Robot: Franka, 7 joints.
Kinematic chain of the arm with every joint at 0, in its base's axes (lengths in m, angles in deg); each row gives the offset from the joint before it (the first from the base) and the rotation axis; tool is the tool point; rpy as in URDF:
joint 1: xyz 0 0 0.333 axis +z
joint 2: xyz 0 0 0 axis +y
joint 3: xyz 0 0 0.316 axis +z
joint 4: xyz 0.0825 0 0 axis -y
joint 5: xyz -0.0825 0 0.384 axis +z
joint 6: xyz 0 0 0 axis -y
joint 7: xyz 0.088 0 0 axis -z
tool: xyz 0 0 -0.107 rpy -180 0 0
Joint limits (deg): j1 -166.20..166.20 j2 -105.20..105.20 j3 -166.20..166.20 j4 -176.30..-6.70 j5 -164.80..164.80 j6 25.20..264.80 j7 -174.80..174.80
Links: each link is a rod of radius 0.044 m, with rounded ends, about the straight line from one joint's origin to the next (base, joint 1, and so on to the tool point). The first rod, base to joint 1, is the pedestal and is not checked.
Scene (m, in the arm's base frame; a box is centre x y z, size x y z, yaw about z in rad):
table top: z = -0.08
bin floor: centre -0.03 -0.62 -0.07 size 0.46 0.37 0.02 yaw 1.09
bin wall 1: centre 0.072 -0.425 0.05 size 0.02 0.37 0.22 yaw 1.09
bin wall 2: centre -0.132 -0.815 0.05 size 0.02 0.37 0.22 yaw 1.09
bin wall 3: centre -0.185 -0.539 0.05 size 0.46 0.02 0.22 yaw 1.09
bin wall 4: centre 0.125 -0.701 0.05 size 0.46 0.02 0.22 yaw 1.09
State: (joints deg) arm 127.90 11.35 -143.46 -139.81 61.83 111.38 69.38
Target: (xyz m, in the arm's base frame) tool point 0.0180 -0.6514 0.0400
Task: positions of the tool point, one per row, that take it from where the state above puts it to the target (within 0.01 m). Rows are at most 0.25 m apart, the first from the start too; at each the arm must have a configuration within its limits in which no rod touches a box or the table.
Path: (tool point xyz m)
1: 0.4448 -0.2378 0.3713
2: 0.3691 -0.4162 0.3675
3: 0.2211 -0.5642 0.3487
4: 0.0181 -0.6514 0.3174
5: 0.0155 -0.6656 0.2293
6: 0.0156 -0.6661 0.1361
7: 0.0180 -0.6514 0.0401

